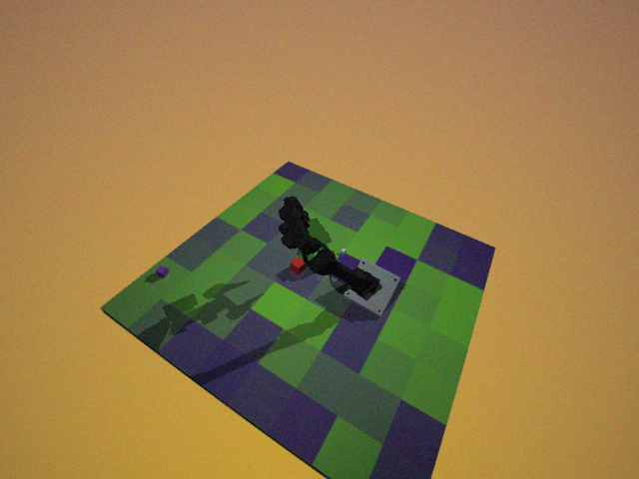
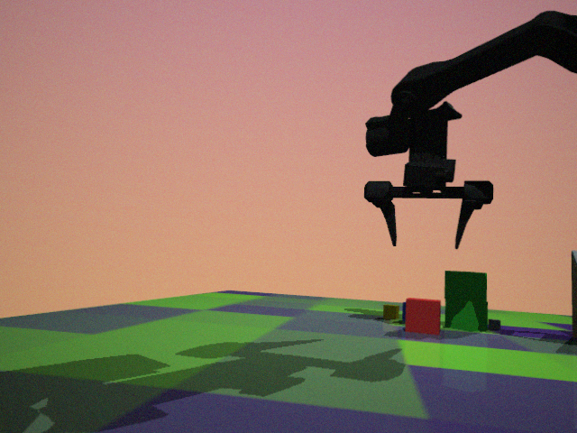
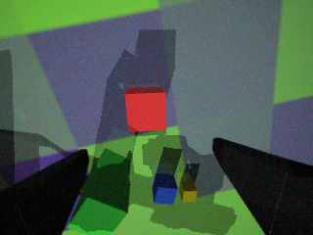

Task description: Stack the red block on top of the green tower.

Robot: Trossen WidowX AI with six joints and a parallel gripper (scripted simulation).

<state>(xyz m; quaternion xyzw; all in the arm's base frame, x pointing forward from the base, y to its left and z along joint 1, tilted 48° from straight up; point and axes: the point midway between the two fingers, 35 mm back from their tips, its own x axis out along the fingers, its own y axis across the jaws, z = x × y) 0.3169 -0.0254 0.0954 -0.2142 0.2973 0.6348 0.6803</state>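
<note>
Right now the red block is 100 mm below my gripper tip. From my gripper tip the other things lie so: small yellow block (40 mm ahead, 170 mm to the right, 120 mm below); purple block (450 mm ahead, 370 mm to the left, 110 mm below); blue block (150 mm to the right, 110 mm below).
</note>
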